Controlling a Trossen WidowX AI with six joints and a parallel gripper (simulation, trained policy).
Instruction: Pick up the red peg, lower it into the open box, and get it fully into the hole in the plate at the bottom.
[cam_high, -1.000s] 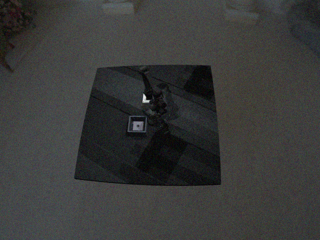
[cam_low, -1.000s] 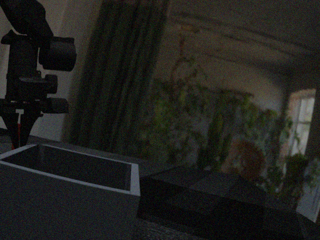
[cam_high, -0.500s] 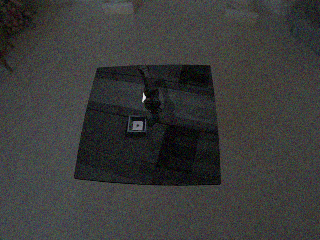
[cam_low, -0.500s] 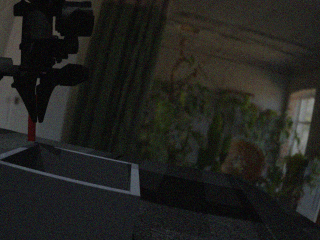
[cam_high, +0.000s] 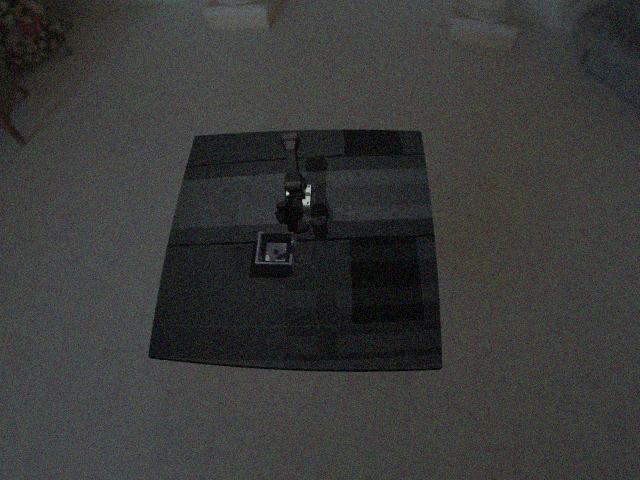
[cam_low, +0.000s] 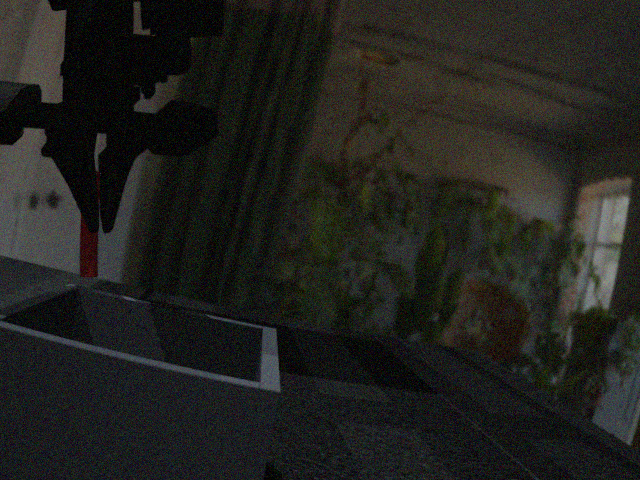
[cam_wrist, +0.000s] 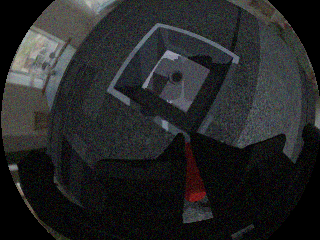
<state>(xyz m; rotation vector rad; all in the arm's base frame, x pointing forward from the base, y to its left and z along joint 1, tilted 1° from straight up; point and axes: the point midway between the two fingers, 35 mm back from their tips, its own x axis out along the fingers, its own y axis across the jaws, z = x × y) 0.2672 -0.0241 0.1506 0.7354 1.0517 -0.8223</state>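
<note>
Right now the red peg is 1 cm behind my gripper tip and 2 cm to the left of it. From my gripper tip the other things lie so: grey box 5 cm ahead, 8 cm to the right, 12 cm below.
</note>
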